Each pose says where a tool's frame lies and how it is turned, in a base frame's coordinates. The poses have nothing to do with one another.
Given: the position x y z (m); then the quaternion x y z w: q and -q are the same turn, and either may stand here.
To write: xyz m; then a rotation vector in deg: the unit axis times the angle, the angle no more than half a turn. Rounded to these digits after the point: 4 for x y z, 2 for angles.
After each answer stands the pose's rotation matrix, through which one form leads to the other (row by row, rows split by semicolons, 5 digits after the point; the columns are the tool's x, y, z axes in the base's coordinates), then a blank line. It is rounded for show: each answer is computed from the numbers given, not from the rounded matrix.
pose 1, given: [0.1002 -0.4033 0.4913 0.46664 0.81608 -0.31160 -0.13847]
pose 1, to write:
[0.1002 -0.4033 0.4913 -77.31 -135.21 51.62]
-0.52615 0.67533 -0.51681; 0.84792 0.37031 -0.37935; -0.06480 -0.63781 -0.76746

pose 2, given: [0.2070 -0.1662 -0.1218 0.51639 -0.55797 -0.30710 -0.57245]
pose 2, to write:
[0.2070 -0.1662 -0.1218 -69.38 74.96 41.26]
0.18872 -0.92786 0.32165; -0.22466 0.27806 0.93392; -0.95599 -0.24851 -0.15598

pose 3, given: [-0.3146 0.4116 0.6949 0.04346 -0.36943 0.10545 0.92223]
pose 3, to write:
[-0.3146 0.4116 0.6949 5.11 -43.47 12.41]
0.70480 -0.22661 -0.67224; 0.16239 0.97398 -0.15807; 0.69057 0.00225 0.72326

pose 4, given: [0.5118 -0.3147 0.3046 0.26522 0.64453 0.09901 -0.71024]
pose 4, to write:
[0.5118 -0.3147 0.3046 -33.72 -81.94 -12.59]
0.14956 0.48252 -0.86302; 0.20124 0.83971 0.50437; 0.96806 -0.24911 0.02848

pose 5, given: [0.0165 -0.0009 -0.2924 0.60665 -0.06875 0.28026 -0.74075]
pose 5, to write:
[0.0165 -0.0009 -0.2924 -76.23 8.64 -35.21]
0.83346 0.33179 0.44189; -0.49862 0.10687 0.86021; 0.23818 -0.93728 0.25450

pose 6, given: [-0.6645 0.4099 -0.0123 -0.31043 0.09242 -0.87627 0.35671]
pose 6, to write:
[-0.6645 0.4099 -0.0123 -45.92 13.67 -129.63]
-0.55278 0.56777 0.60998; -0.68253 -0.72843 0.05950; 0.47811 -0.38344 0.79018

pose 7, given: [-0.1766 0.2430 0.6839 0.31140 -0.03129 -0.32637 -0.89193]
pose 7, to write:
[-0.1766 0.2430 0.6839 -37.03 3.72 38.81]
0.78501 -0.60168 -0.14745; 0.56271 0.59303 0.57592; -0.25908 -0.53507 0.80410

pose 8, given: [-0.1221 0.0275 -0.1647 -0.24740 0.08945 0.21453 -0.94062]
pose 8, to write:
[-0.1221 0.0275 -0.1647 28.92 -10.46 -25.08]
0.89195 0.35932 -0.27443; -0.44784 0.78554 -0.42704; 0.06213 0.50380 0.86158

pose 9, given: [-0.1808 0.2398 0.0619 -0.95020 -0.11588 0.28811 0.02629]
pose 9, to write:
[-0.1808 0.2398 0.0619 -168.23 -20.52 51.01]
0.80713 0.20507 -0.55361; 0.23537 -0.97176 -0.01681; -0.54143 -0.11673 -0.83260

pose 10, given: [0.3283 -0.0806 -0.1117 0.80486 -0.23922 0.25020 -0.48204]
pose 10, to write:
[0.3283 -0.0806 -0.1117 -112.41 33.41 -34.94]
0.76034 -0.14387 0.63339; -0.62630 -0.42082 0.65625; 0.17213 -0.89567 -0.41007

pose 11, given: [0.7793 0.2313 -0.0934 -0.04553 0.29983 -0.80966 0.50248]
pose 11, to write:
[0.7793 0.2313 -0.0934 -6.30 41.50 -112.07]
-0.49089 0.78637 0.37504; -0.84097 -0.31524 -0.43976; -0.22759 -0.53127 0.81606

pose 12, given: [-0.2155 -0.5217 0.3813 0.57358 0.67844 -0.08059 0.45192]
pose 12, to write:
[-0.2155 -0.5217 0.3813 81.19 96.03 -11.41]
0.06645 0.85112 0.52075; 0.70544 0.32902 -0.62777; -0.70565 0.40907 -0.57855

